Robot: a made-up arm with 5 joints.
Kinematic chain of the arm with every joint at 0, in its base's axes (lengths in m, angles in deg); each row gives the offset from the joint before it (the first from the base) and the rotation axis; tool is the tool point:
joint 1: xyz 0 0 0.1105 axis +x
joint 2: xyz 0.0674 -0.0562 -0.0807 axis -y
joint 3: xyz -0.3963 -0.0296 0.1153 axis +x
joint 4: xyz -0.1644 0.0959 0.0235 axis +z
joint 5: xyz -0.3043 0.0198 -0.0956 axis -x
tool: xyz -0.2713 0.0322 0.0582
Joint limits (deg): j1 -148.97..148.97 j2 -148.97..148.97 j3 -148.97..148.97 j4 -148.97..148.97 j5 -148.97..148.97
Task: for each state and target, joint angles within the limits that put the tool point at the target. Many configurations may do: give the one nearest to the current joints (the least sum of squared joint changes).
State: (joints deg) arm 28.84 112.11 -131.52 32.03 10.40
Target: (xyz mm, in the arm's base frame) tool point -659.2 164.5 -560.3
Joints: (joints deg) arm 6.67 72.75 -115.70 72.26 7.81
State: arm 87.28 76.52 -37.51 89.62 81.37
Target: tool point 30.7 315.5 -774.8
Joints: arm 57.14 101.21 -17.44 89.68 84.15
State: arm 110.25 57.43 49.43 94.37 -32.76
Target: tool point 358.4 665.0 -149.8
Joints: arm 97.46 90.23 56.69 93.01 -32.56
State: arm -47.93 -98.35 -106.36 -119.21 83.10
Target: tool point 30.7 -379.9 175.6
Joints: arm -16.92 -100.72 -135.63 -148.97 81.07
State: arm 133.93 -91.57 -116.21 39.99 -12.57
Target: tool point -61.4 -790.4 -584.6
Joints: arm 126.16 -77.44 -116.32 13.95 -7.48
